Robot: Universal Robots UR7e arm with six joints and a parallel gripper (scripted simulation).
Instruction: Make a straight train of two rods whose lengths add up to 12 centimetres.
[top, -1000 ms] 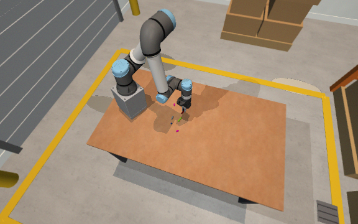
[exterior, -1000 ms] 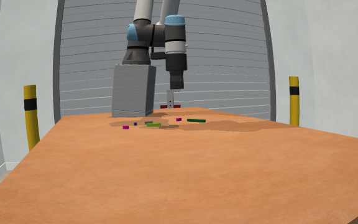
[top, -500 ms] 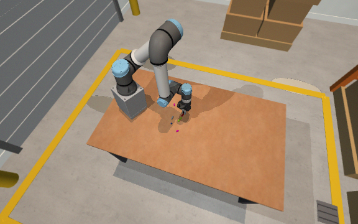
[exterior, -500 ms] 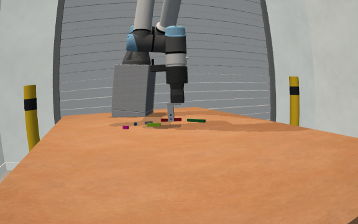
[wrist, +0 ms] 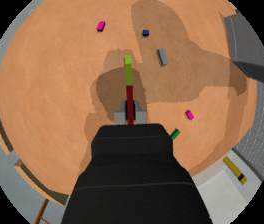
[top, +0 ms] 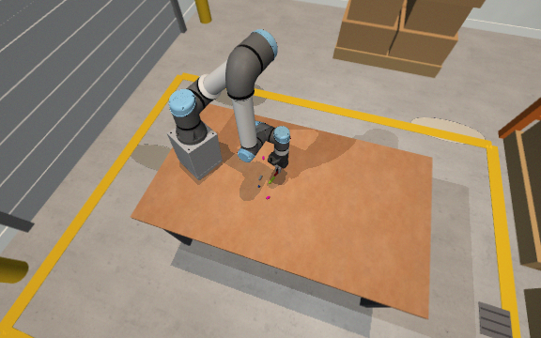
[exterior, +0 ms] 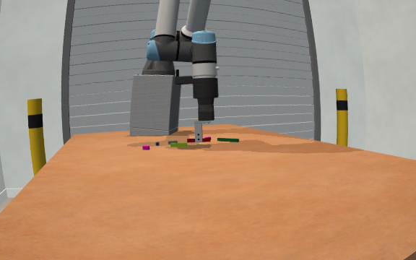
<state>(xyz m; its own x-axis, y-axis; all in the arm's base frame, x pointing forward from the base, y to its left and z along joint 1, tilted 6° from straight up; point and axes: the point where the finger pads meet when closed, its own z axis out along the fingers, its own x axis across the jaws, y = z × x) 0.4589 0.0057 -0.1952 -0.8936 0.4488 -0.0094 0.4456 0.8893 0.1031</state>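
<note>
My gripper is now 1 cm above the red rod. From my hand the other things lie so: green rod (3 cm behind, 12 cm to the left, 3 cm below); grey rod (9 cm behind, 5 cm to the right, 3 cm below); lime rod (3 cm behind, 6 cm to the right, 3 cm below).
</note>
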